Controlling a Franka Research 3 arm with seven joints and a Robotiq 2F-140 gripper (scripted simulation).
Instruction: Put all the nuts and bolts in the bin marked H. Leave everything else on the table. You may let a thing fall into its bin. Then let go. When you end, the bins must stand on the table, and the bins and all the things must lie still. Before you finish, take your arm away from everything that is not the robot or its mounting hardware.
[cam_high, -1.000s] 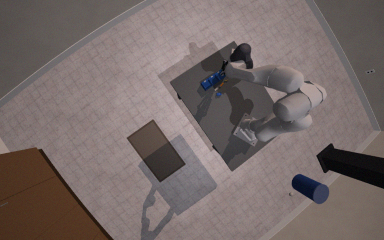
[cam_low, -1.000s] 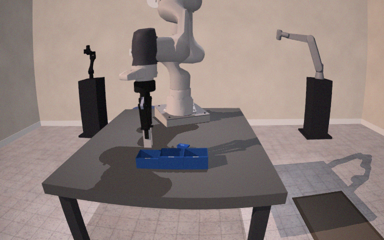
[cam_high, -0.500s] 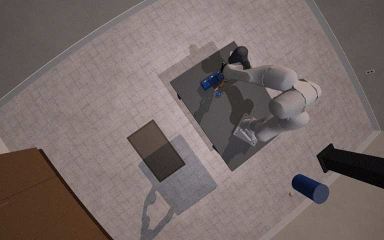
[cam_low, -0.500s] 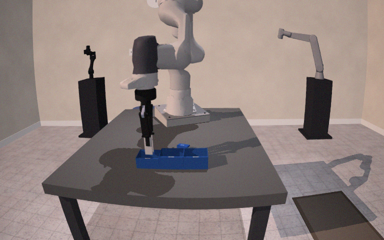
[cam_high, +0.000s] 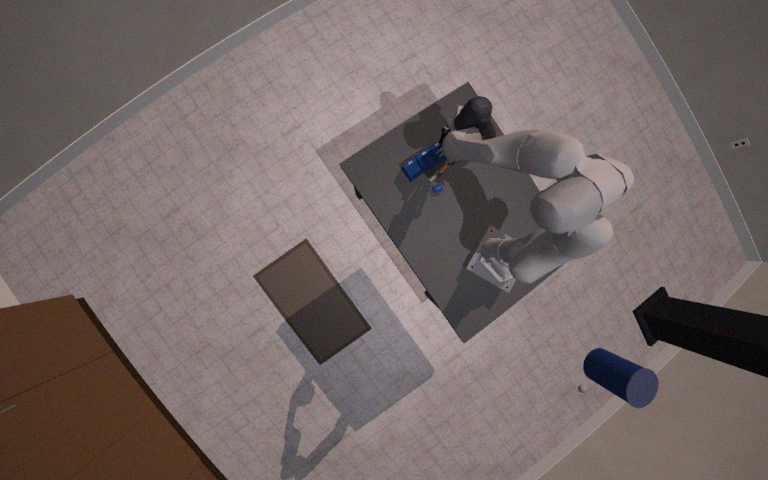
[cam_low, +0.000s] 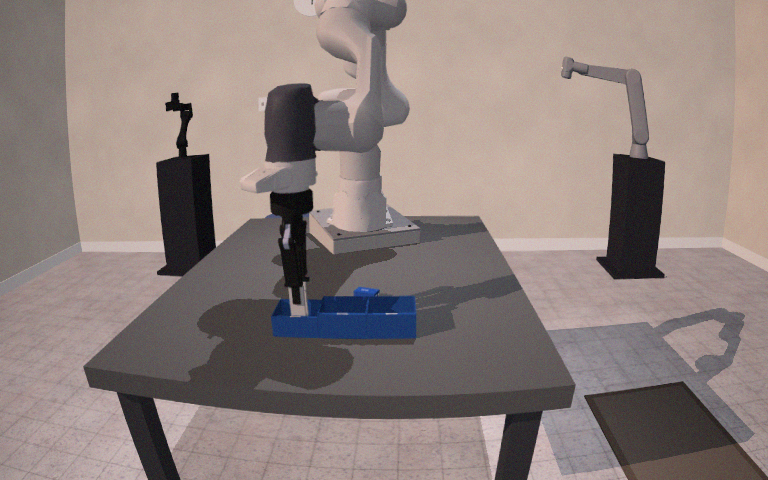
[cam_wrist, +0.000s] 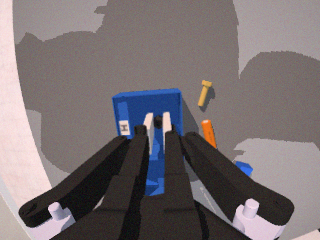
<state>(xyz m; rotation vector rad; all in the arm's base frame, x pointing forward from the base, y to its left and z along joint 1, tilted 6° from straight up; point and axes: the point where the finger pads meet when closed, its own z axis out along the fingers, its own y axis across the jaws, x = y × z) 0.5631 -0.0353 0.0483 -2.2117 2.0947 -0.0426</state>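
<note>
Right now my hand is 70 mm past the yellow bolt, 40 mm to the left of it and 40 mm above it. Also, from my hand: orange stick-like thing: 80 mm behind, 30 mm to the left, 40 mm below; then dark round piece: 30 mm below; then blue bin: 10 mm ahead, 80 mm to the left, 30 mm below.
</note>
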